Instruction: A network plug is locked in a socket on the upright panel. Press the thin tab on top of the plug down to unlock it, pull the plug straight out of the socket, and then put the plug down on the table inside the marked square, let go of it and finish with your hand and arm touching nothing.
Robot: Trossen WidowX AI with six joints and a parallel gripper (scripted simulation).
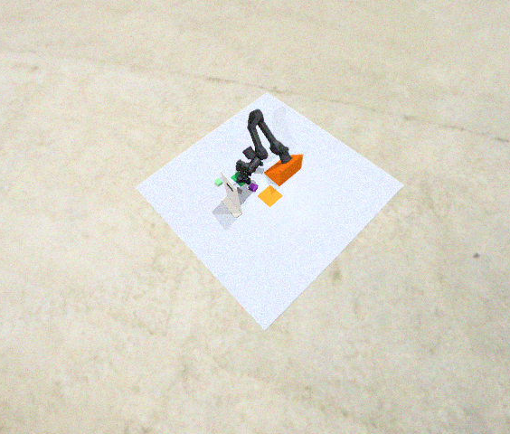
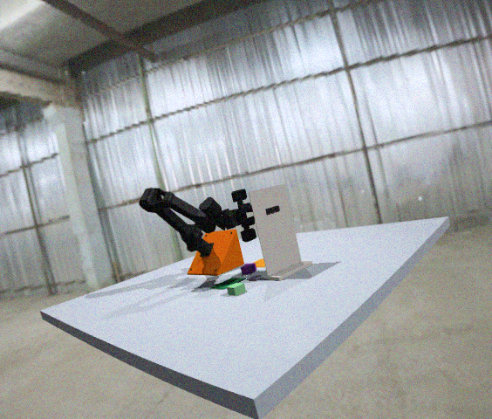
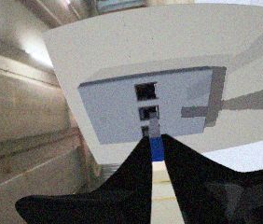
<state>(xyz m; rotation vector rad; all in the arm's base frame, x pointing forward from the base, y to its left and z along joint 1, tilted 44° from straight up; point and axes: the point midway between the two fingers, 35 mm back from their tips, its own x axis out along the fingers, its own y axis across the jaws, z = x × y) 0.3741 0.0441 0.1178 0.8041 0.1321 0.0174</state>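
Right now the orange square is 22 cm below my gripper tip, 16 cm behind it and 12 cm to the left of it. From my gripper tip the other things lie so: socket panel: 8 cm below, 5 cm ahead, 1 cm to the right; flat green square: 22 cm below, 13 cm to the right, 12 cm behind; blue network plug: 1 cm ahead.
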